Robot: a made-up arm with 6 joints. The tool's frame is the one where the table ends. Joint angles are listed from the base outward.
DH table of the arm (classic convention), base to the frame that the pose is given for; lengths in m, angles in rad. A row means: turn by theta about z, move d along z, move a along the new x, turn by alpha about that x. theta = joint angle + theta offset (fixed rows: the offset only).
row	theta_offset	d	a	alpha
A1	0	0.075	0	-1.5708
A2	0.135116	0	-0.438	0
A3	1.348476	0	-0.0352	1.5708
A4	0	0.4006	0	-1.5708
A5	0	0	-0.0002	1.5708
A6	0	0.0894	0	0
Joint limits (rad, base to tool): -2.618..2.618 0..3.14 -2.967..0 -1.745..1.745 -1.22..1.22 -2.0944..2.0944
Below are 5 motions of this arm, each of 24 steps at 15 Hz.
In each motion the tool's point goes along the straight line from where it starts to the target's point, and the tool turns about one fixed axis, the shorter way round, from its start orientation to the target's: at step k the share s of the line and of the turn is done. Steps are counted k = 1, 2, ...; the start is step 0. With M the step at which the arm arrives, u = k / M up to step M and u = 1 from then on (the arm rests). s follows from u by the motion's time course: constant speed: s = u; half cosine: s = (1 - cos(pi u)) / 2; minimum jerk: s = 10 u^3 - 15 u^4 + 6 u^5.
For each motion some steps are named. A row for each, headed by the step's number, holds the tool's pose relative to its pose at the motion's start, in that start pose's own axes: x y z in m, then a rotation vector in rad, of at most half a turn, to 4 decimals.
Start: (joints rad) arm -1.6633 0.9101 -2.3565 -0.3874 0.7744 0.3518
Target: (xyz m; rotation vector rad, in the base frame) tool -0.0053 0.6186 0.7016 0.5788 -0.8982 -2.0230
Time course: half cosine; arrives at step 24
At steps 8, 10, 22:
8: -0.0429 -0.0368 -0.1080 0.1877 -0.2177 -0.0191
10: -0.0635 -0.0546 -0.1601 0.2783 -0.3227 -0.0283
22: -0.1685 -0.1448 -0.4247 0.7381 -0.8559 -0.0751

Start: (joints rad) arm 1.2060 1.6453 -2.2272 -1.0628 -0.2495 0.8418
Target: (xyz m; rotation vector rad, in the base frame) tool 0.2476 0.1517 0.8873 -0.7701 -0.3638 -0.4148
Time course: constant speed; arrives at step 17
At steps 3, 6, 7, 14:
3: -0.0259 -0.0355 -0.0279 -0.0179 -0.0373 -0.2845
6: -0.0517 -0.0709 -0.0557 -0.0359 -0.0746 -0.5690
7: -0.0604 -0.0828 -0.0650 -0.0419 -0.0870 -0.6638
14: -0.1207 -0.1655 -0.1300 -0.0837 -0.1741 -1.3276

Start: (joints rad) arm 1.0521 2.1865 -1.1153 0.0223 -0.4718 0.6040
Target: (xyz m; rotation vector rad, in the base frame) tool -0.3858 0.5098 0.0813 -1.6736 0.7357 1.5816
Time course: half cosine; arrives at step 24
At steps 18, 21, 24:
18: 0.3931 0.3324 -0.3035 -1.0758 -0.1358 -0.7933
21: 0.4431 0.3746 -0.3420 -1.2124 -0.1530 -0.8941
24: 0.4606 0.3894 -0.3556 -1.2604 -0.1590 -0.9295

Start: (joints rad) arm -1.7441 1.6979 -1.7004 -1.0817 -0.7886 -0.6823
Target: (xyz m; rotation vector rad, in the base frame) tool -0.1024 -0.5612 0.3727 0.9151 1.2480 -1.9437
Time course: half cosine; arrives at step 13
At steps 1, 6, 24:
1: -0.0005 0.0029 -0.0019 0.0024 0.0113 0.0157
6: -0.0145 0.0876 -0.0565 0.0713 0.3407 0.4756
24: -0.0331 0.1992 -0.1285 0.1622 0.7747 1.0816

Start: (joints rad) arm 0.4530 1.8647 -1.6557 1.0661 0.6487 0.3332
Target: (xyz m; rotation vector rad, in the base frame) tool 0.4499 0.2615 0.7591 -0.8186 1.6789 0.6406
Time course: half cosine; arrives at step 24
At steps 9, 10, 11, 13, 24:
9: 0.0206 0.0817 -0.0723 -0.0004 -0.0705 -0.4643
10: 0.0247 0.0980 -0.0868 -0.0005 -0.0847 -0.5575
11: 0.0289 0.1150 -0.1018 -0.0006 -0.0993 -0.6540
13: 0.0376 0.1495 -0.1324 -0.0007 -0.1292 -0.8504
24: 0.0666 0.2646 -0.2343 -0.0013 -0.2285 -1.5044

